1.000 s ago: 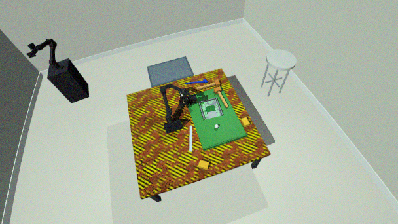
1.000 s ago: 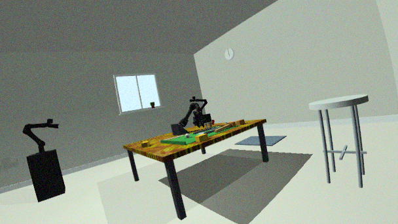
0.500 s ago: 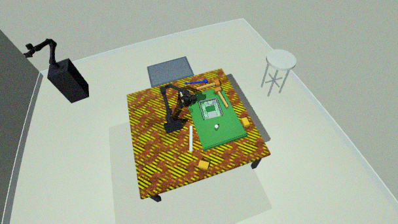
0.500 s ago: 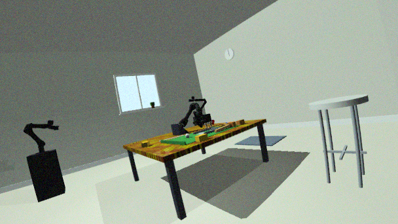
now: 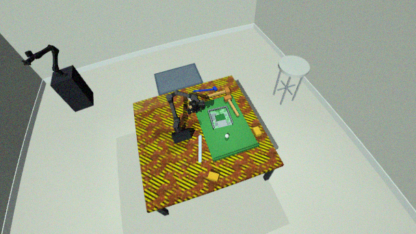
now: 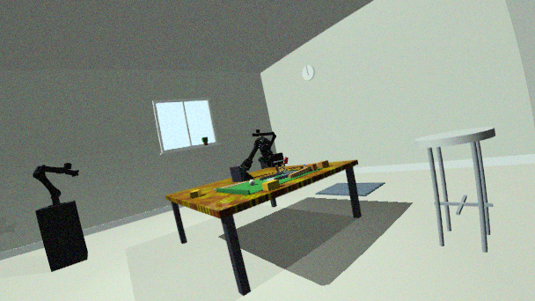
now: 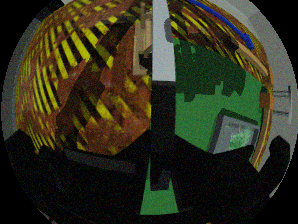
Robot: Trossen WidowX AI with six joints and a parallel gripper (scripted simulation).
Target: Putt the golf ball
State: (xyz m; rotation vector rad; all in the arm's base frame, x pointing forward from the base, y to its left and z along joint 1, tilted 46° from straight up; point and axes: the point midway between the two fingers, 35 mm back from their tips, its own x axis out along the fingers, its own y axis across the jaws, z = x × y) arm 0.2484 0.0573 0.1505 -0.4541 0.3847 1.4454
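The white bar is 11 cm behind my gripper tip, 38 cm to the right of it and 8 cm below it. Round my gripper tip: green putting mat 22 cm ahead, 22 cm to the right, 8 cm below; then white golf ball 19 cm ahead, 38 cm to the right, 6 cm below; then blue tool 24 cm ahead, 32 cm to the left, 7 cm below.
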